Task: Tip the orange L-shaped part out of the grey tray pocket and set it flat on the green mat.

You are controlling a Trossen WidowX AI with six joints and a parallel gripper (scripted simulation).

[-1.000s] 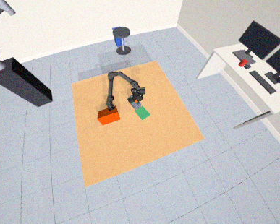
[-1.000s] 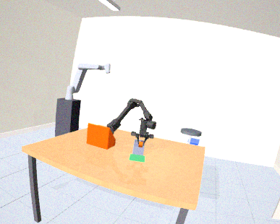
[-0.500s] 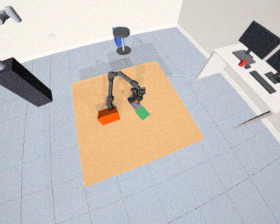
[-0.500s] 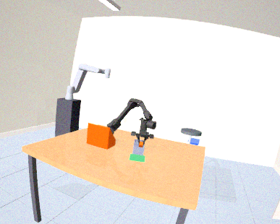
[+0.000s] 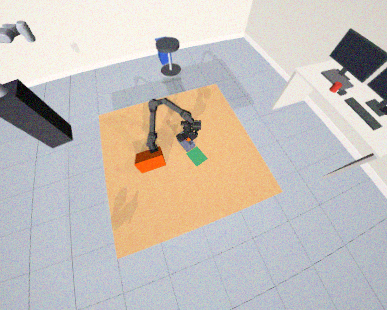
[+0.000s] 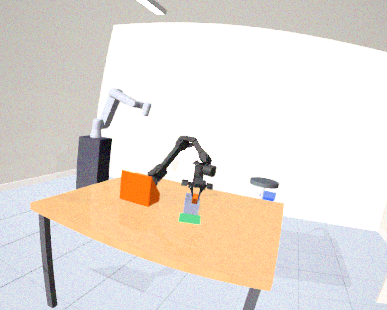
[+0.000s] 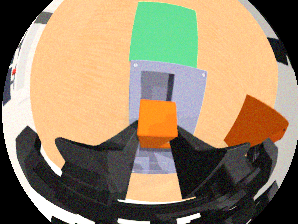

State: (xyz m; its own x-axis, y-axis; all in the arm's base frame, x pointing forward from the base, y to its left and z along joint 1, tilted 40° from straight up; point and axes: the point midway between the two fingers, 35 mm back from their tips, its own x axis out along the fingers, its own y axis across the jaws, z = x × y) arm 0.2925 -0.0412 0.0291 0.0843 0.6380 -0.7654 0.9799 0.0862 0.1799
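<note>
My gripper tip is 14 cm to the left of the green mat, 10 cm above it and 1 cm short of it. Also, from my gripper tip: orange l-shaped part 3 cm to the left, 3 cm below, 2 cm behind.
</note>
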